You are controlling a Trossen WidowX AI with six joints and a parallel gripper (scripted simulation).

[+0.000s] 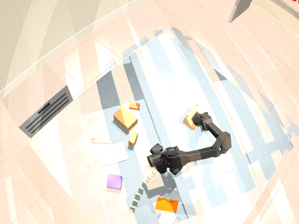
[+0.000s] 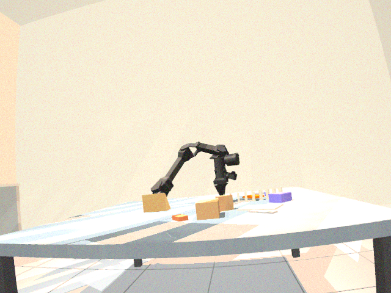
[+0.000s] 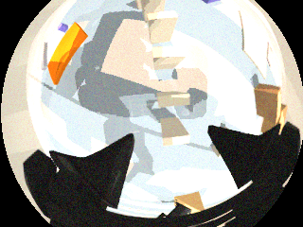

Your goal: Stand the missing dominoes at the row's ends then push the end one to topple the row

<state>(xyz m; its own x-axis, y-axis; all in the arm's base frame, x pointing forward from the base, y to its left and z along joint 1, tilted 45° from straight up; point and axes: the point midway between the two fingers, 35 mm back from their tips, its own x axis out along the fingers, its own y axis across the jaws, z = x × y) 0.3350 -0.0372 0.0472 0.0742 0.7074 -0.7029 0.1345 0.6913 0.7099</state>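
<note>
The tan block lies 220 mm to the right of my gripper tip. The rest, counted from my gripper tip: orange-yellow plate 180 mm ahead, 160 mm to the left, 30 mm below; then sheet 260 mm to the right, 140 mm ahead, 30 mm below; then purple block 250 mm ahead, 140 mm to the right, 10 mm below.
</note>
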